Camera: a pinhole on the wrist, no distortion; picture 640 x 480 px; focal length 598.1 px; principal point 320.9 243.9 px. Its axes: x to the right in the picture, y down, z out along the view. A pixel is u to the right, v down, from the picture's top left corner.
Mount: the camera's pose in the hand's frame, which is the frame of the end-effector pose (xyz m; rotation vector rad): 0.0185 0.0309 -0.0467 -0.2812 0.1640 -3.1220
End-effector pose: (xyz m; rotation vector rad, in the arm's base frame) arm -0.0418 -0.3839 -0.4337 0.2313 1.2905 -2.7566
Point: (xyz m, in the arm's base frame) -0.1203 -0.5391 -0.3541
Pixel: 303 190
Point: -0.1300 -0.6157 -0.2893
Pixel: 342 190
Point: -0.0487 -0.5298 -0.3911
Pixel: 488 80
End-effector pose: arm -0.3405 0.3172 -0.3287 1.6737 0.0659 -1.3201
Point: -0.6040 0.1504 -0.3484
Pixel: 482 357
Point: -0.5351 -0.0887 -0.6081
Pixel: 54 305
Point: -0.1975 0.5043 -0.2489
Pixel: behind the camera
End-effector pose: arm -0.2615 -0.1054 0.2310 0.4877 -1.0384 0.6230
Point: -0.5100 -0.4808 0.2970
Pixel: 618 351
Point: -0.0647 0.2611 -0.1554
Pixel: behind the camera
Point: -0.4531 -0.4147 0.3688
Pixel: 485 344
